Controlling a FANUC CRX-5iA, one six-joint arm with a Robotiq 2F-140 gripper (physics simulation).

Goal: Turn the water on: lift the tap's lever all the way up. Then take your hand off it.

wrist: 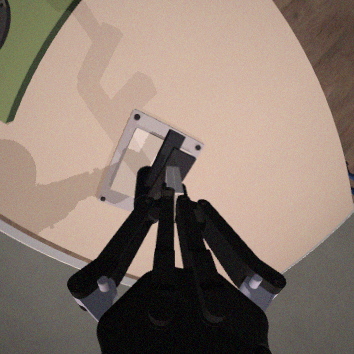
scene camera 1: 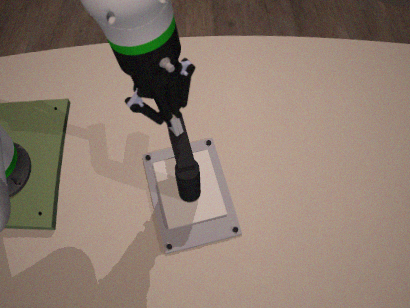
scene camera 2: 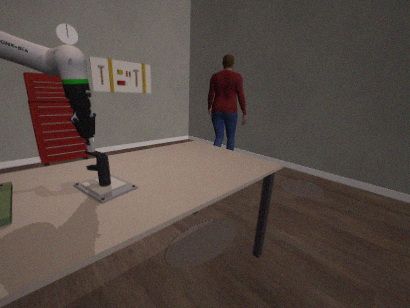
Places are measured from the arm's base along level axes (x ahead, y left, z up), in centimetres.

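Where they show: gripper, fingertip midpoint: (wrist: pixel 171 175) (scene camera 1: pixel 176 129) (scene camera 2: pixel 91 151); arm's base, origin of the base link: (scene camera 1: pixel 5 170).
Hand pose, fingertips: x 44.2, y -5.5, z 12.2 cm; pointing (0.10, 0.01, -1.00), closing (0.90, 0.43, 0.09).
Things, the pixels of their top centre, and the offset from my fingertips. "spot": a spot on its surface instead. Level surfaces: height alone.
- black tap, surface spot: (wrist: pixel 144 179) spot: dx -1.0, dy -6.3, dz -7.9 cm
- grey plate, middle of its top: (scene camera 1: pixel 189 192) (wrist: pixel 147 174) (scene camera 2: pixel 105 184) dx +0.5, dy -8.2, dz -14.2 cm
- shorter-looking spout, middle of its top: (wrist: pixel 164 165) (scene camera 2: pixel 94 163) dx +0.1, dy -1.2, dz -5.5 cm
- table, its level: dz -15.4 cm
The black tap (scene camera 1: pixel 189 187) (scene camera 2: pixel 103 172) (wrist: pixel 144 179) stands upright on a grey plate (scene camera 1: pixel 202 235) (scene camera 2: pixel 127 188) (wrist: pixel 116 198). Its lever (scene camera 1: pixel 183 150) (scene camera 2: pixel 98 154) (wrist: pixel 186 160) extends from the top, roughly level in the second scene view, above the shorter-looking spout (scene camera 2: pixel 92 167). My gripper (scene camera 1: pixel 176 126) (scene camera 2: pixel 90 145) (wrist: pixel 171 175) is shut and empty, pointing down. Its grey fingertips are at the lever's free end, overlapping it in the first scene view and right at or just above it in the second. Whether they touch is hard to tell.
A green base plate (scene camera 1: pixel 42 165) (scene camera 2: pixel 5 205) (wrist: pixel 25 55) carries the arm's base at the left. The table (scene camera 1: pixel 310 150) (scene camera 2: pixel 165 175) (wrist: pixel 250 100) has a curved edge. A person in red (scene camera 2: pixel 227 95) stands beyond it, and a red cabinet (scene camera 2: pixel 55 125) stands by the wall.
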